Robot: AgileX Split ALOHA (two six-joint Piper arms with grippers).
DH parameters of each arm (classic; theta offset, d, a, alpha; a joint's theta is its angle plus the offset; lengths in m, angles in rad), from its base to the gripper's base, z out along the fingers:
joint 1: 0 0.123 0 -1.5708
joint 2: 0.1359 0 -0.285 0
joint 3: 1.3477 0 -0.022 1.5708
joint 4: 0 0.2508 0 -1.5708
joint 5: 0 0 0.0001 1.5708
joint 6: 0 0.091 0 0
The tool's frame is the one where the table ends.
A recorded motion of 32 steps. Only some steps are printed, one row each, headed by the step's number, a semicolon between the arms.
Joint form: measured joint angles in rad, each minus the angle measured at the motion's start. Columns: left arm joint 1, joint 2, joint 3, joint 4, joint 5, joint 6; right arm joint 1, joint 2, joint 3, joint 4, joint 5, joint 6.
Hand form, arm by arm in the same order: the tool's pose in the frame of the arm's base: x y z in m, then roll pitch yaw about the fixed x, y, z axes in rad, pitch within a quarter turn. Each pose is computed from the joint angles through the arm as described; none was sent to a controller.
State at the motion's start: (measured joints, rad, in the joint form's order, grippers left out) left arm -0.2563 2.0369 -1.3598 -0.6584 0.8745 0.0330; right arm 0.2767 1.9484 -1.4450 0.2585 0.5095 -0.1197
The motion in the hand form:
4: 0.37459 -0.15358 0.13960 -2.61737 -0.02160 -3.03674; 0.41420 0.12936 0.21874 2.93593 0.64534 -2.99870
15: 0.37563 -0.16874 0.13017 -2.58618 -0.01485 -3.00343; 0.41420 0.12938 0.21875 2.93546 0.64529 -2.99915
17: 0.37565 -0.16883 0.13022 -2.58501 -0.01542 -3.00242; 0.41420 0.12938 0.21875 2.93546 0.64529 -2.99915
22: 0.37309 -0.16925 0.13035 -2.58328 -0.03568 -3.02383; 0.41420 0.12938 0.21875 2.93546 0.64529 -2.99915
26: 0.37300 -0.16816 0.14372 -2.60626 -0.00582 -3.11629; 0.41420 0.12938 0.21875 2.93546 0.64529 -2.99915
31: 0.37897 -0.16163 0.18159 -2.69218 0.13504 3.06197; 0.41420 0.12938 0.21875 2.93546 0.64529 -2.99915
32: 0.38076 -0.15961 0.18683 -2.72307 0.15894 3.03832; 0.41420 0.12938 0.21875 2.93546 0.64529 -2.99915
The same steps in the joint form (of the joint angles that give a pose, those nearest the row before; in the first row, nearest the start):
4: -0.0268 0.0476 0.0000 -0.0121 -0.0158 0.0022; 0.0000 0.0000 0.0000 0.0000 -0.0038 0.0000
15: -0.0597 0.0756 0.0000 -0.0746 -0.0758 0.0045; 0.0000 0.0000 0.0000 0.0004 -0.0037 0.0000
17: -0.0596 0.0756 0.0000 -0.0763 -0.0758 0.0045; 0.0000 0.0000 0.0000 0.0004 -0.0037 0.0000
22: -0.0596 0.0756 0.0000 -0.0763 -0.0472 0.0119; 0.0000 0.0000 0.0000 0.0004 -0.0037 0.0000
26: -0.0597 0.0554 -0.0309 -0.0130 0.0128 0.0401; 0.0000 0.0000 0.0000 0.0004 -0.0037 0.0000
31: -0.0596 -0.0131 -0.0930 0.1383 0.0408 0.0477; 0.0000 0.0000 0.0000 0.0004 -0.0037 0.0000
32: -0.0596 -0.0201 -0.1076 0.1794 0.0457 0.0458; 0.0000 0.0000 0.0000 0.0004 -0.0037 0.0000

